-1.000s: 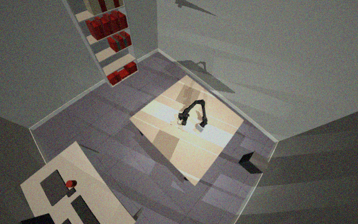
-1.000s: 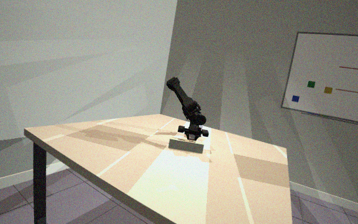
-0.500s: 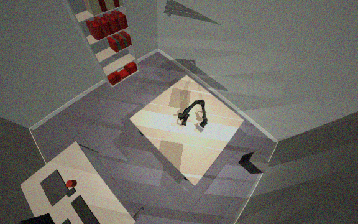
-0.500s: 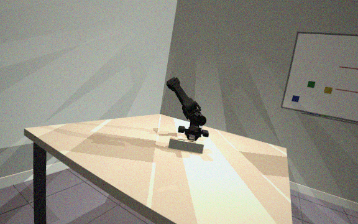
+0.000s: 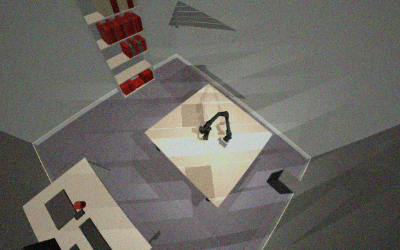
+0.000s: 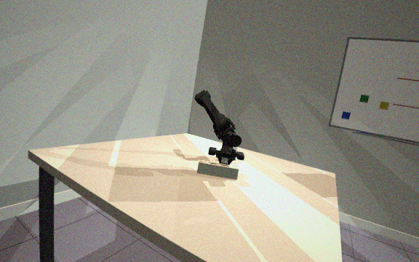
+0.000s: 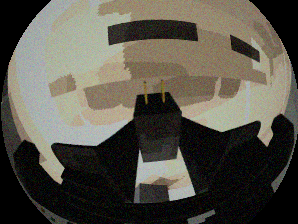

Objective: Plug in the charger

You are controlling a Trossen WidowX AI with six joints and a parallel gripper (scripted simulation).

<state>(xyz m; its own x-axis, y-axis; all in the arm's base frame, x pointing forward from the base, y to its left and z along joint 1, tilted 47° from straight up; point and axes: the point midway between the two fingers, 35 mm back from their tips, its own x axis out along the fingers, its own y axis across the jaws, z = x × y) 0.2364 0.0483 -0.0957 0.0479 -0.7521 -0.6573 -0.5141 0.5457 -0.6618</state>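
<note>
The dark two-prong charger is 10 mm to the left of my gripper tip, 10 mm ahead of it and 10 mm above it.
</note>
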